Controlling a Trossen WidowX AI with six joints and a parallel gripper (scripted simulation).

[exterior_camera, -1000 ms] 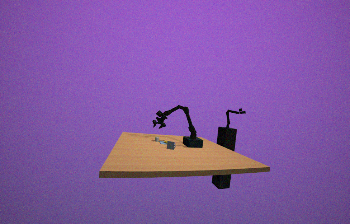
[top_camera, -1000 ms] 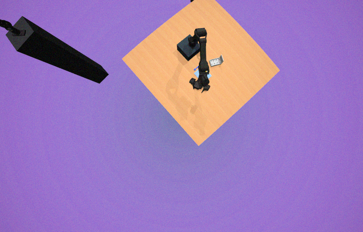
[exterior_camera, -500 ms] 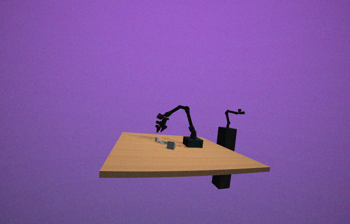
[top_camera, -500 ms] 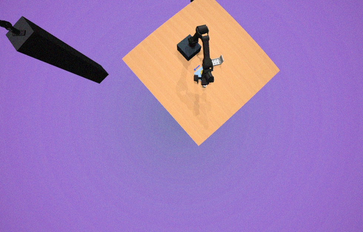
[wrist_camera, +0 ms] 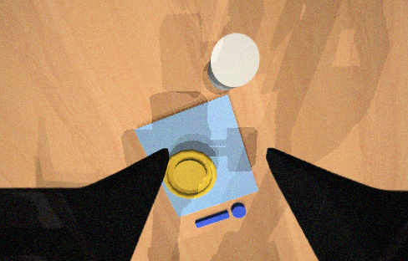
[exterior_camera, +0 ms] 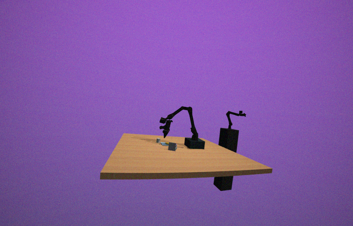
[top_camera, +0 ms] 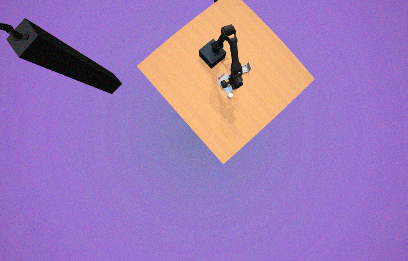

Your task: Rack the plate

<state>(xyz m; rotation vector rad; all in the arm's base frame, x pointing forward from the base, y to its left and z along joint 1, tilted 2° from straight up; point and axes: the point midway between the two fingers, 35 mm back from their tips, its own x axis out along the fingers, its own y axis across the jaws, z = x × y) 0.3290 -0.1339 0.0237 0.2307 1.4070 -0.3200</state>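
Now: gripper tip 40 mm past the yellow plate, 50 mm to the right of it and 60 mm above it. The rest, counted from my gripper tip: dish rack: 40 mm behind, 230 mm to the left, 50 mm below; then light blue mat: 40 mm behind, 30 mm to the left, 70 mm below; then white cup: 60 mm ahead, 40 mm to the right, 50 mm below.
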